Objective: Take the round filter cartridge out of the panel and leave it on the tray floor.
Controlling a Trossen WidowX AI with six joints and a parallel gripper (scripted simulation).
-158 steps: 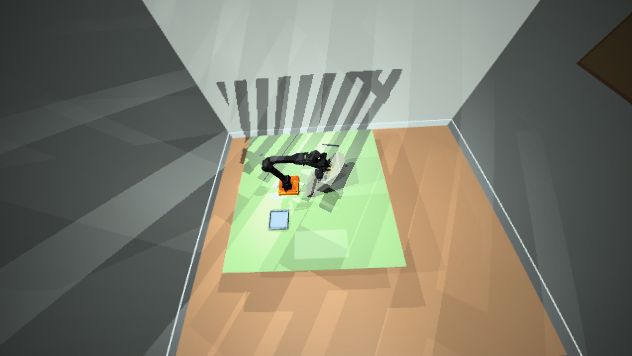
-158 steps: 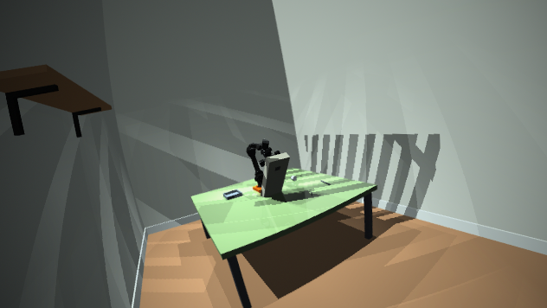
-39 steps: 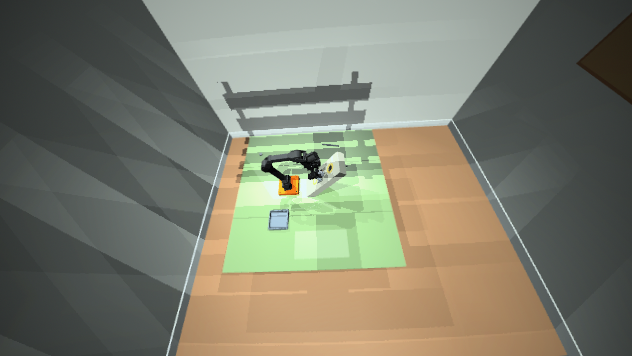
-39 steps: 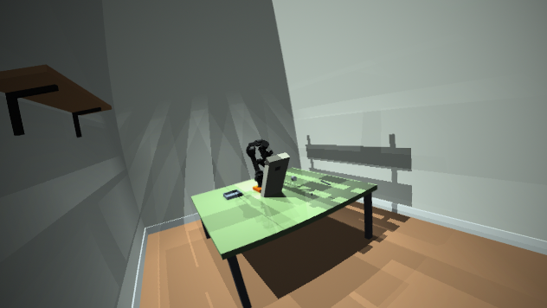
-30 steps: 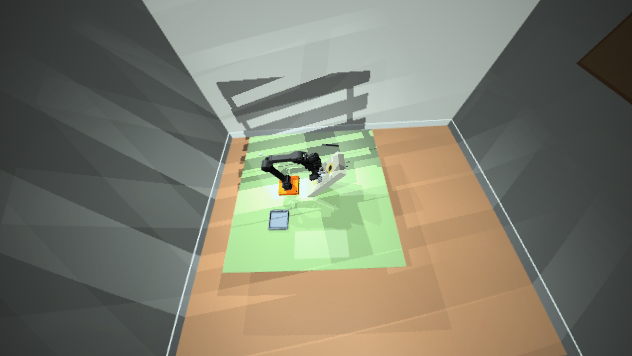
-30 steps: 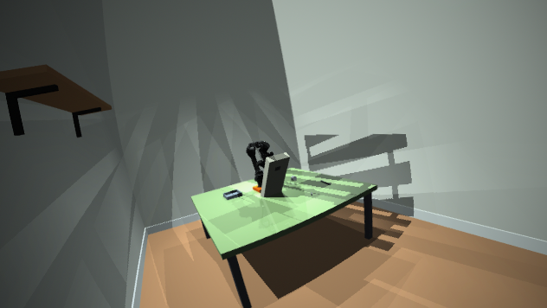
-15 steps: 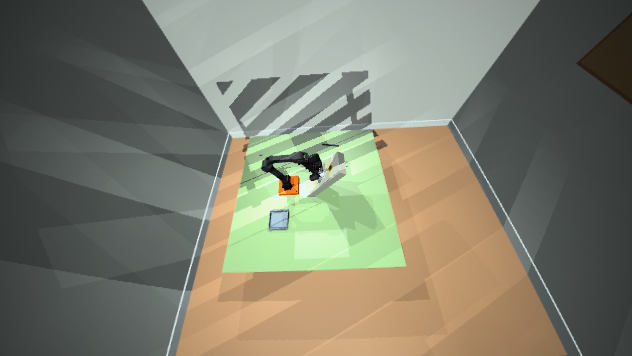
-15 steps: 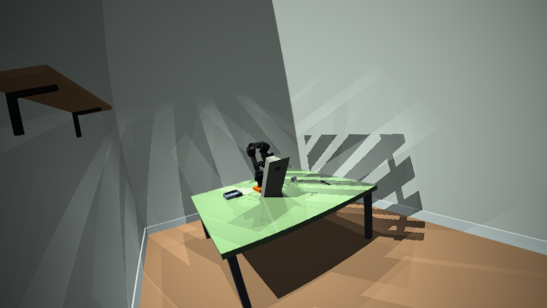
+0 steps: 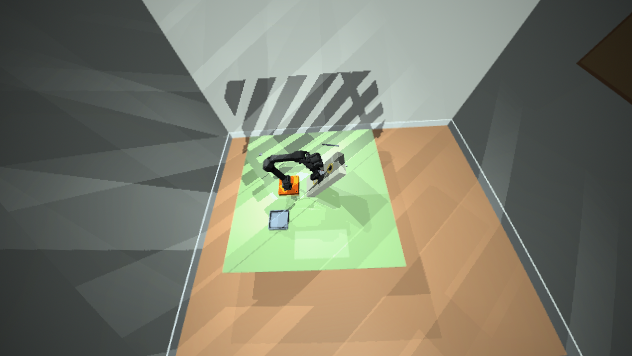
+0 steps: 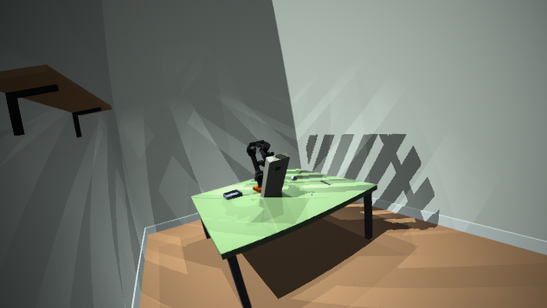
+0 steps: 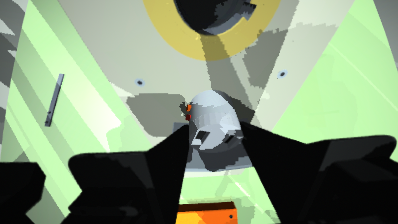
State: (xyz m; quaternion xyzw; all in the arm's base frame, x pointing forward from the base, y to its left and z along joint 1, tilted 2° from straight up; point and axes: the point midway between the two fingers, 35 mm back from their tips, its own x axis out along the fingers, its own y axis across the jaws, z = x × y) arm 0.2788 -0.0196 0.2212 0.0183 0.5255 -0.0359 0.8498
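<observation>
My gripper tip is 37 cm past the blue-grey tray, 25 cm to the left of it and 22 cm above it. From my gripper tip the other things lie so: round filter cartridge: right at my gripper tip.
</observation>
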